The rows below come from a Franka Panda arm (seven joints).
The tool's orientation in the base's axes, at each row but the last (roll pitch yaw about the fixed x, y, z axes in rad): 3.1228, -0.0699, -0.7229; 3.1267, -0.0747, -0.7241; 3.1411, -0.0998, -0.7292; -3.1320, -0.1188, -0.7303; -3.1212, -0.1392, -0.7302; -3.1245, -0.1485, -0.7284
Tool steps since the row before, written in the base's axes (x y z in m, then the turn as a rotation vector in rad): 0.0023, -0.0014, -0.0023, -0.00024, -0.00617, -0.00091; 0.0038, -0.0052, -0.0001, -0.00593, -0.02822, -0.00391; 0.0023, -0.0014, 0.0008, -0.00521, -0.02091, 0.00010; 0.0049, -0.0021, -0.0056, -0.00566, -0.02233, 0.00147; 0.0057, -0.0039, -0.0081, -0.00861, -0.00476, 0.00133; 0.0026, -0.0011, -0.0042, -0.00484, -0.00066, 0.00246
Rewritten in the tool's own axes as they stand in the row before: 0.0025, -0.0005, 0.0025, 0.00383, 0.00476, 0.00127; 0.0063, 0.0014, 0.0006, 0.01392, 0.02499, 0.00534; 0.0027, -0.0005, -0.0005, 0.01001, 0.01906, 0.00091; 0.0044, -0.0016, 0.0062, 0.01078, 0.02041, -0.00039; 0.0057, -0.0007, 0.0090, -0.00302, 0.00925, -0.00196; 0.0020, -0.0008, 0.0046, -0.00277, 0.00366, -0.00297
